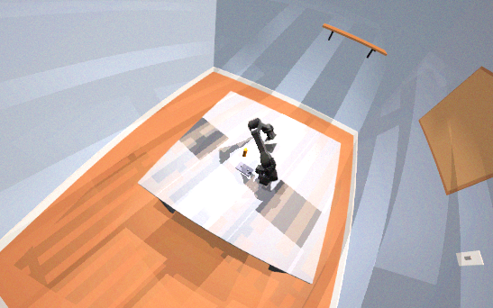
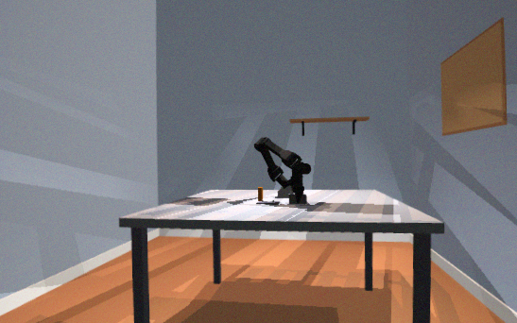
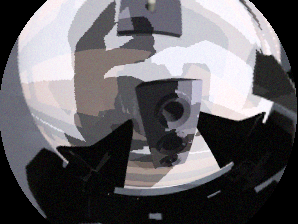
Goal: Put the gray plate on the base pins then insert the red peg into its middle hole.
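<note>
Now: the base 3 cm ahead of my gripper tip and 16 cm to the right of it. Also, from my gripper tip: red peg 11 cm behind, 1 cm to the left, 3 cm above; gray plate 3 cm above; orange peg 7 cm behind, 23 cm to the right, 3 cm above.
</note>
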